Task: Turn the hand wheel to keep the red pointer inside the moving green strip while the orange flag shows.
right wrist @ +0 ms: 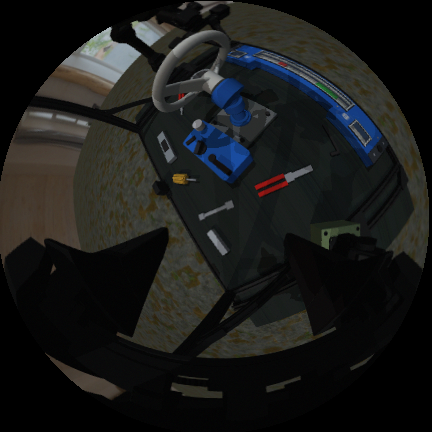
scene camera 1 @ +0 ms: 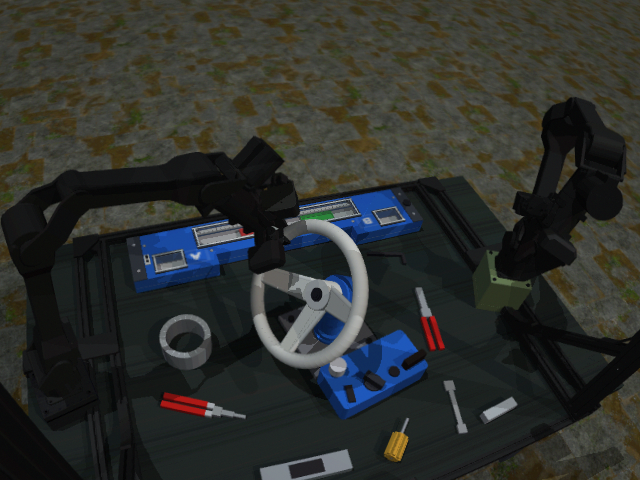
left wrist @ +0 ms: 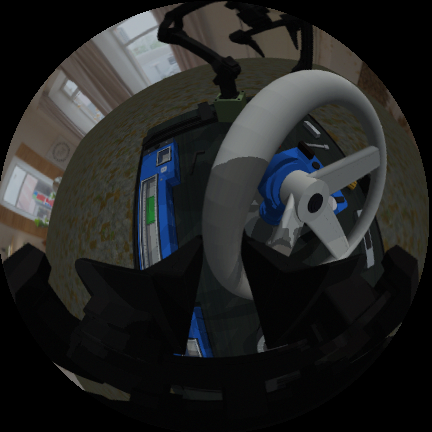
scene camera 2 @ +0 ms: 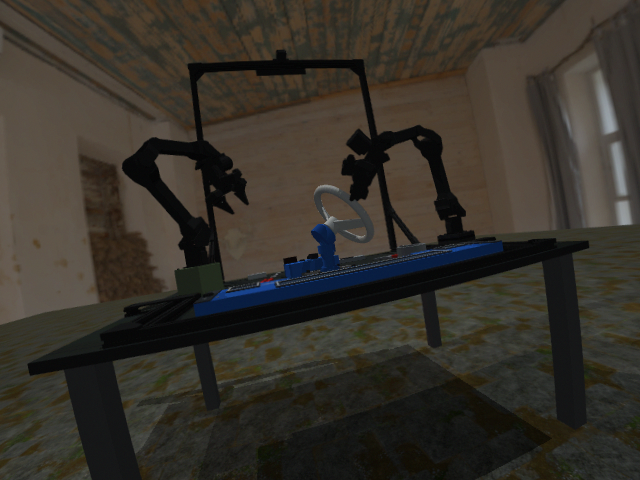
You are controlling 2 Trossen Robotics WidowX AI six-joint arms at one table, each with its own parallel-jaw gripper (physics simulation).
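Places are measured from the left arm's base along level axes (x ahead, y left, z up), in metres.
Pixels of known places: left gripper, fingertip midpoint: (right wrist: 225, 42) (scene camera 1: 287, 236) (left wrist: 221, 240) (scene camera 2: 350, 202); right gripper, fingertip midpoint: (right wrist: 228, 236) (scene camera 1: 518, 269) (left wrist: 279, 52) (scene camera 2: 241, 209); left arm's base at its link origin: (scene camera 1: 61, 383) (scene camera 2: 455, 233); right arm's base at its link origin: (right wrist: 341, 250) (scene camera 1: 509, 268) (left wrist: 229, 94) (scene camera 2: 197, 266).
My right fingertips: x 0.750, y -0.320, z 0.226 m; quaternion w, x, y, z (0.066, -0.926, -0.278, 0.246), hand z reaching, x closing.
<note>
Ahead of a thing's pixels: the offset from my right fingertips to its top centre. Level surfaces: height alone.
The pale grey hand wheel (scene camera 1: 360, 289) (scene camera 2: 326, 190) (left wrist: 230, 185) (right wrist: 162, 75) stands tilted on a blue column. My left gripper (scene camera 1: 266, 263) (scene camera 2: 357, 195) (left wrist: 221, 240) is shut on the wheel's rim, at its upper left in scene camera 1. My right gripper (scene camera 2: 238, 205) (right wrist: 228, 236) is open and empty, in the air away from the wheel. On the blue panel {0.243 m down} (scene camera 1: 170, 237), the red pointer (scene camera 1: 247, 231) (right wrist: 283, 64) is apart from the green strip (scene camera 1: 317, 215) (left wrist: 151, 210) (right wrist: 327, 90), to its left in scene camera 1. Both flag windows (scene camera 1: 169, 260) (scene camera 1: 388, 215) look grey; no orange shows.
A blue control box (scene camera 1: 385, 395) stands below the wheel. A grey ring {0.503 m back, 0.312 m left, 0.235 m down} (scene camera 1: 191, 359) and red-handled pliers {0.536 m back, 0.175 m left, 0.273 m down} (scene camera 1: 186, 404) lie left. A red-handled tool {0.017 m back, 0.112 m left, 0.273 m down} (scene camera 1: 433, 333), wrench {0.113 m back, 0.082 m right, 0.276 m down} (scene camera 1: 454, 406), white block {0.045 m back, 0.143 m right, 0.263 m down} (scene camera 1: 498, 409) and yellow screwdriver {0.259 m back, 0.070 m right, 0.251 m down} (scene camera 1: 396, 445) lie right. A green box (scene camera 1: 498, 294) stands by the right arm.
</note>
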